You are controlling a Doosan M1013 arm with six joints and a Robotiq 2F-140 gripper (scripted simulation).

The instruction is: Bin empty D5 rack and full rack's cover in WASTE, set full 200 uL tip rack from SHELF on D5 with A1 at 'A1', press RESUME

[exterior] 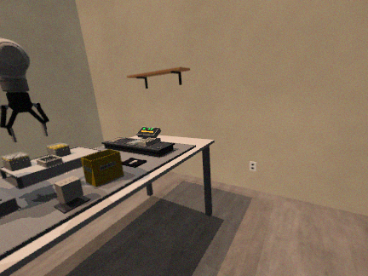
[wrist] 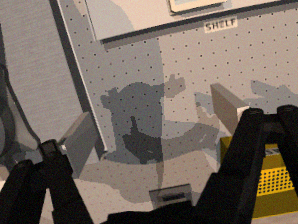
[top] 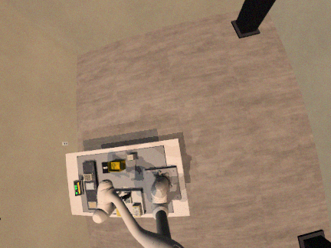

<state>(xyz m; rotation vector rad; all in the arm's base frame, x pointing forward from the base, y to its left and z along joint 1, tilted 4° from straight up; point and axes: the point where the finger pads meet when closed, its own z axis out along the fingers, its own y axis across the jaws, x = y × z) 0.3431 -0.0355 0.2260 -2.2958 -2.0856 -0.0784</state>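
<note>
My gripper is now 1 cm short of the clear rack cover, 29 cm to the right of it and 14 cm above it. The rest, counted from my hand: grey resume box (5 cm behind, 30 cm to the right, 20 cm below); shelf (17 cm ahead, 20 cm to the left, 21 cm below); shelf label (15 cm ahead, 4 cm to the left, 27 cm below).
</note>
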